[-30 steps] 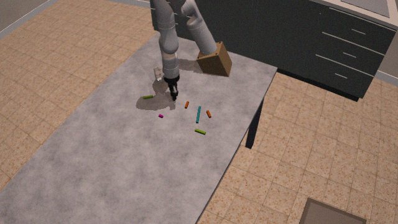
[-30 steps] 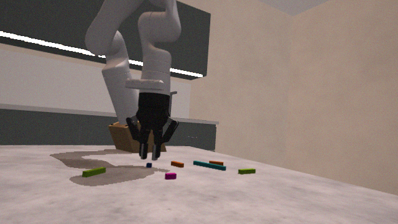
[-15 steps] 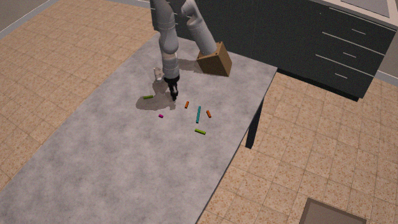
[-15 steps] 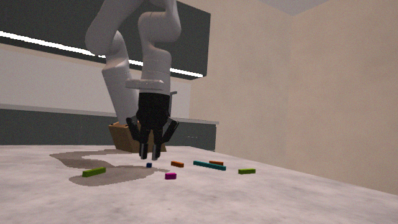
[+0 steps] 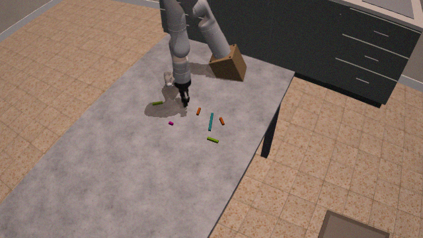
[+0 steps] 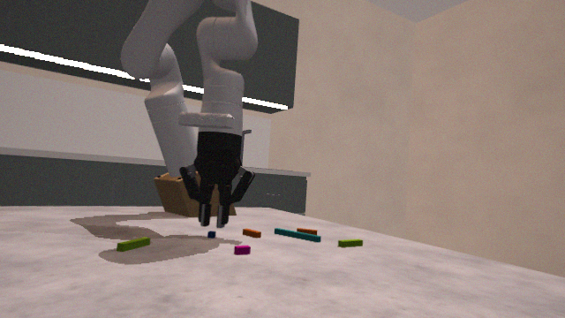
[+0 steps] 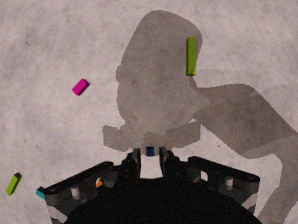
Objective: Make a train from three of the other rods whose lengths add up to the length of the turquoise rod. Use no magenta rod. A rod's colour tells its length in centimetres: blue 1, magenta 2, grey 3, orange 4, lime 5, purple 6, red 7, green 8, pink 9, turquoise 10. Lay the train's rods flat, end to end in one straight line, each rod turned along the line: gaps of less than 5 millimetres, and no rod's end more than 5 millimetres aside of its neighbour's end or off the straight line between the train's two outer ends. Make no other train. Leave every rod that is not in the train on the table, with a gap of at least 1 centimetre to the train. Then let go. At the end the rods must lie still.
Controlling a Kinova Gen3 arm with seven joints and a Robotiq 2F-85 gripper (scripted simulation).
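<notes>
My gripper is now 3 cm above the blue rod. From my hand the other things lie so: turquoise rod: 6 cm ahead, 15 cm to the left, 3 cm below; magenta rod: 12 cm ahead, 2 cm to the right, 3 cm below.
</notes>
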